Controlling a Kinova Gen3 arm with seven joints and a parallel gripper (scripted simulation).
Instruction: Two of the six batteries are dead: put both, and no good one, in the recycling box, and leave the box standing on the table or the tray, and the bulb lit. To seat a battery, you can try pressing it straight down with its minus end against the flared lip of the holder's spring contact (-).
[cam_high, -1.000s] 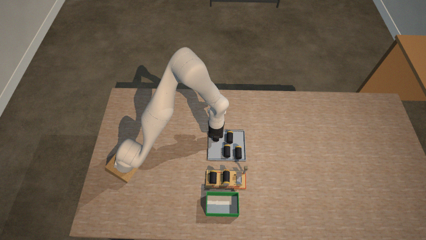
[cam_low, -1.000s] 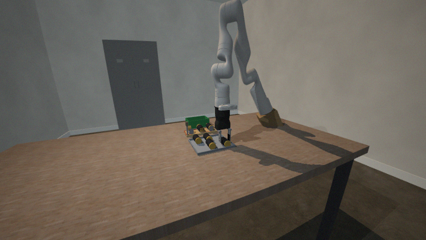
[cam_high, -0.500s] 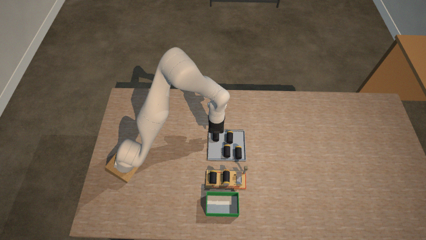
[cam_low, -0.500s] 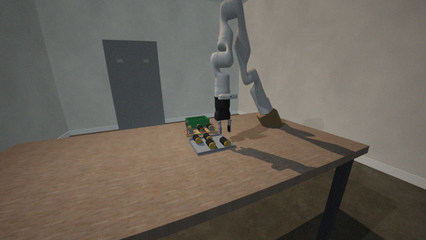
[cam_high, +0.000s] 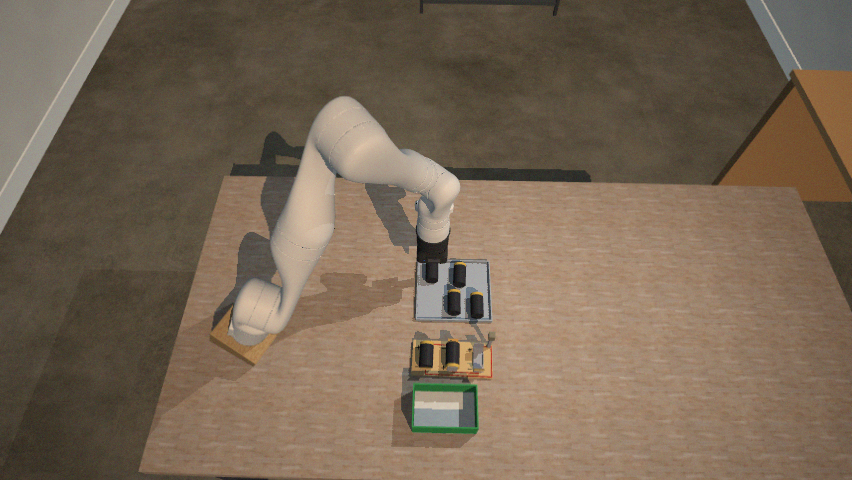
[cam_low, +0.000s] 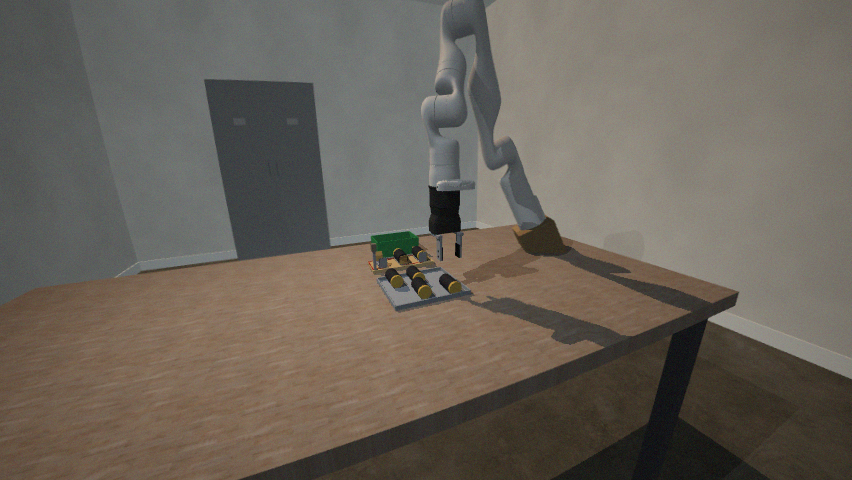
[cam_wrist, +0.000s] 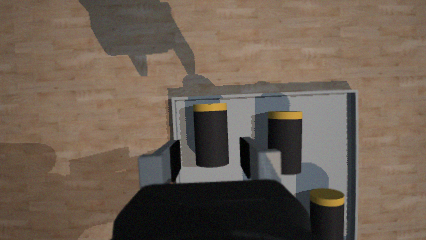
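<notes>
Right now my hand is 60 mm short of the grey tray, 40 mm to the left of it and 100 mm above it. The rest, counted from my hand: green recycling box 60 mm ahead, 360 mm to the right, 90 mm below.
</notes>
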